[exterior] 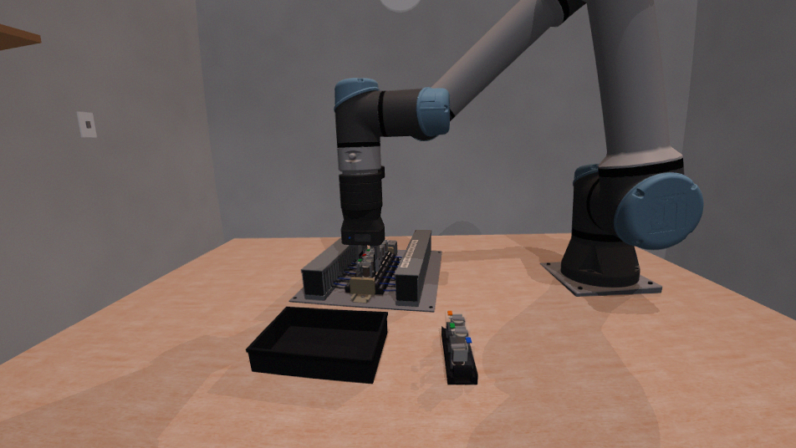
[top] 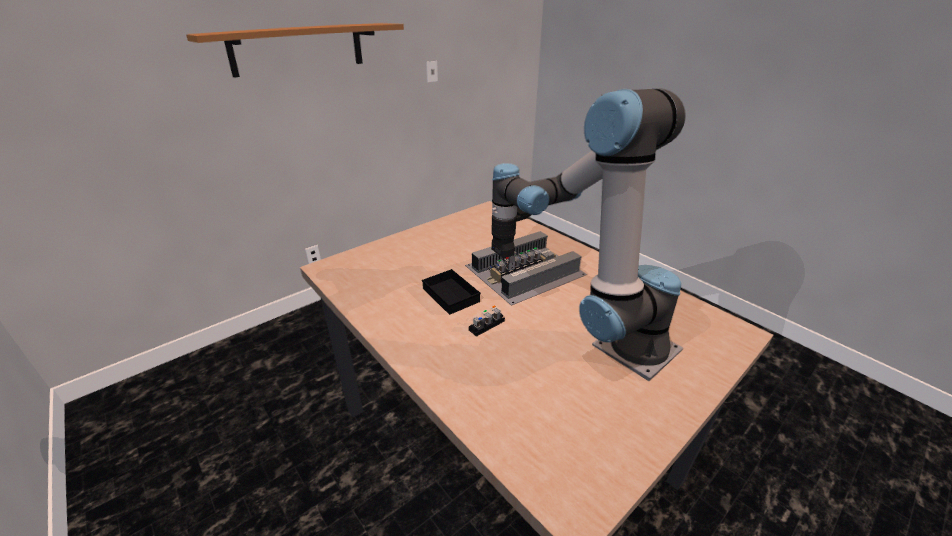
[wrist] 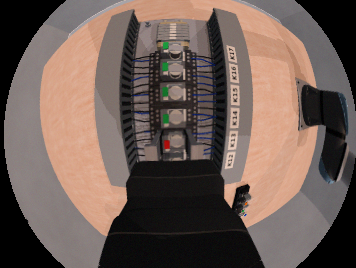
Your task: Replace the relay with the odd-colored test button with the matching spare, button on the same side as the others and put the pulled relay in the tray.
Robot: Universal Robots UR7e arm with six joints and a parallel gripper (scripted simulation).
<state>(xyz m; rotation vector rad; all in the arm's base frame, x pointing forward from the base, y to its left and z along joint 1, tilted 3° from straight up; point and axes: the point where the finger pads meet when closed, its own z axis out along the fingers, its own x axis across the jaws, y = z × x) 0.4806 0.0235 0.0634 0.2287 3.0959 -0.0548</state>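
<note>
The black tray is 210 mm to the left of my hand, 40 mm below it and 40 mm ahead of it. From my hand the other things lie so: relay (10 mm below).
</note>
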